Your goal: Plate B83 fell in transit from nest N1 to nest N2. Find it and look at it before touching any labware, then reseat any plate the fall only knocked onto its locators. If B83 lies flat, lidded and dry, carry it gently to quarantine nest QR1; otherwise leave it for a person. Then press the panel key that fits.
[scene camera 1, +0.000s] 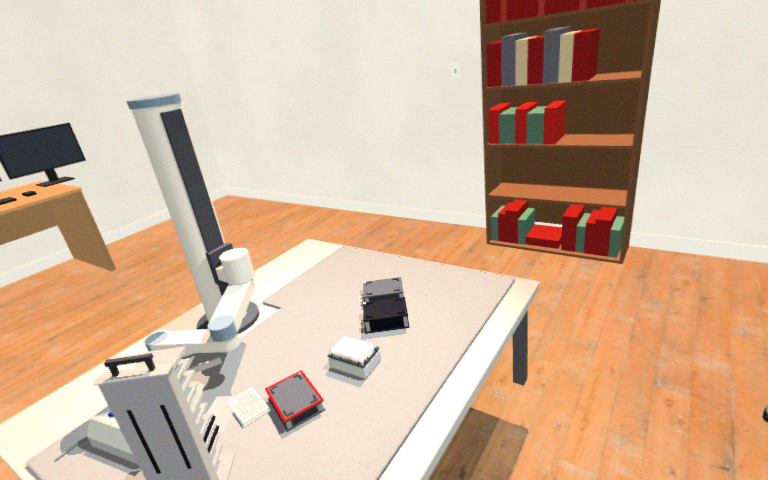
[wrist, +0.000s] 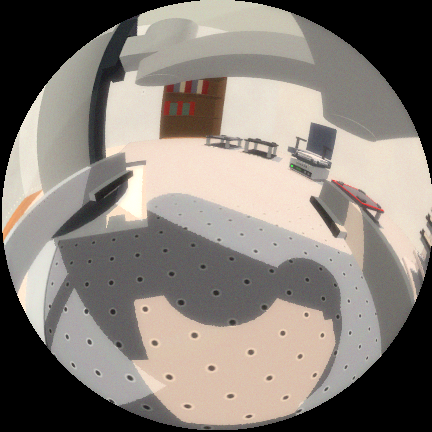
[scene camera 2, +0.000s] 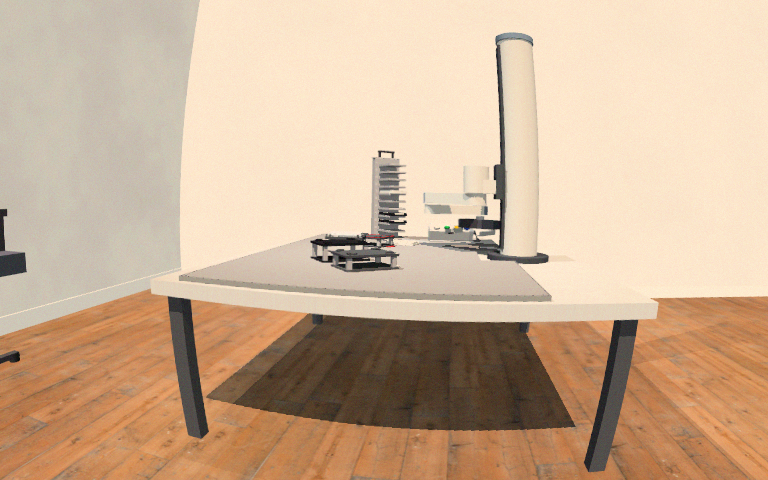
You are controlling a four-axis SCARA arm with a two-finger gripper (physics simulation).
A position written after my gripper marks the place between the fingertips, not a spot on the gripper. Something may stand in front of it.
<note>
My gripper (wrist: 221,169) carries nothing. A white plate (scene camera 1: 348,348) rests on a white-topped station.
</note>
